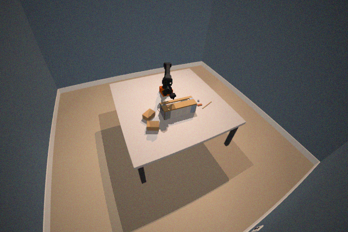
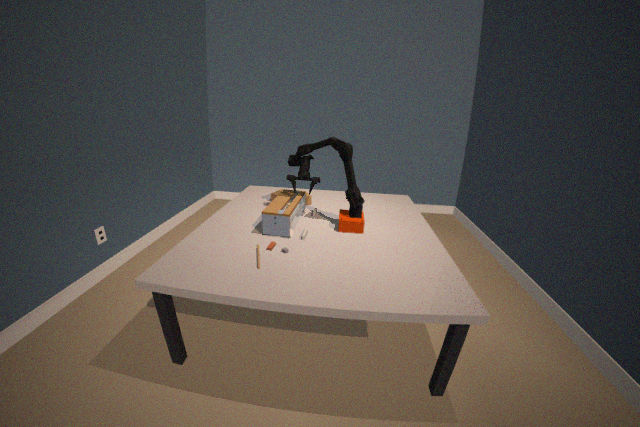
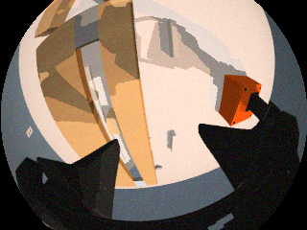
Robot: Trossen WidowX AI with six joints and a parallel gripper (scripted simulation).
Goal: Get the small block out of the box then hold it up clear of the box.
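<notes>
The small tan block lies 7 cm below my gripper tip, 6 cm ahead of it and 2 cm to the left of it. From my gripper tip the other things lie so: clear-fronted box 10 cm below, 5 cm ahead, 4 cm to the left; thin wooden stick 43 cm to the left, 15 cm below, 13 cm ahead; small grey piece 37 cm to the left, 15 cm below, 2 cm ahead.
</notes>
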